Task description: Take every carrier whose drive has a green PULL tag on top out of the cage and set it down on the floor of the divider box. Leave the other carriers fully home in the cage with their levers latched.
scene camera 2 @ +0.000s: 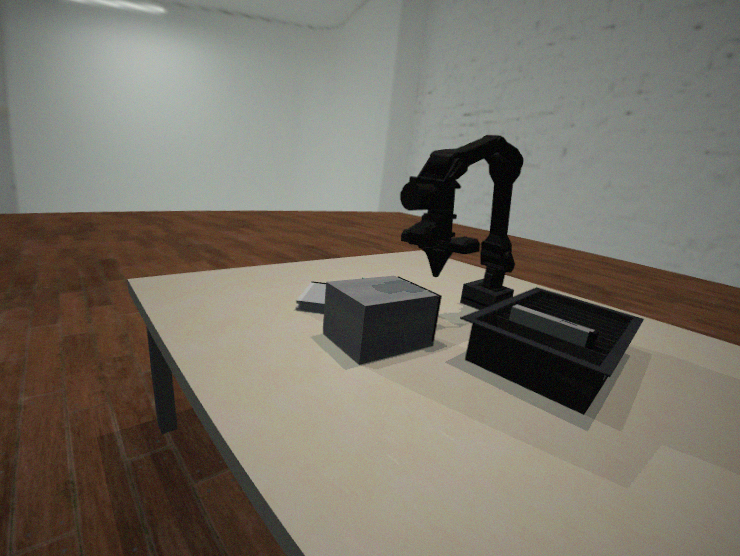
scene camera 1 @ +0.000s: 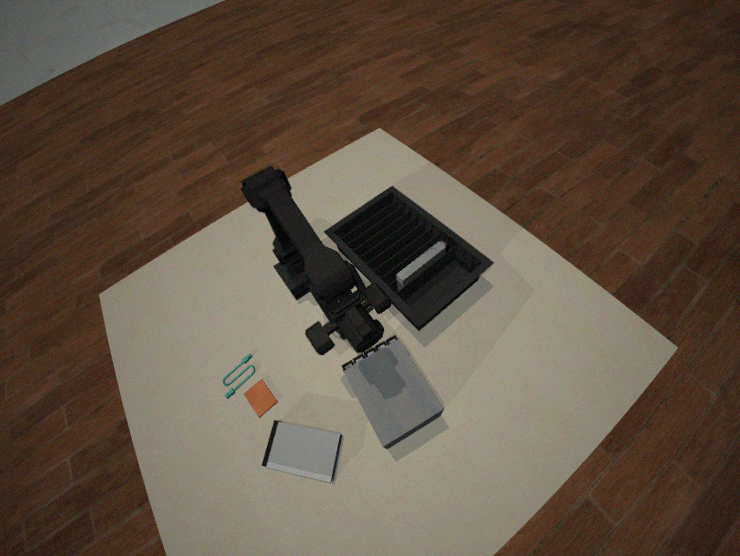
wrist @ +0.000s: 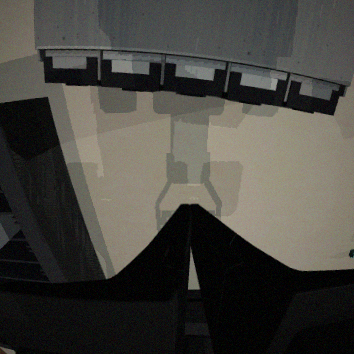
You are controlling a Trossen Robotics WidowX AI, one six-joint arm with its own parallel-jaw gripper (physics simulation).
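The grey cage stands on the table with its open front toward the arm. In the wrist view several black carrier fronts with pale patches sit side by side along that front, roughly flush. Their levers' latching cannot be told, and no green tag is discernible. The black divider box stands beside the cage. A pale-topped carrier is inside it; whether it touches the floor is unclear. My gripper is shut and empty, pointing down in front of the cage, above the table.
A flat light-grey slab with dark ends lies on the table on the cage's other side from the box. An orange square and a teal cable lie near it. The box's raised rim stands close to the arm.
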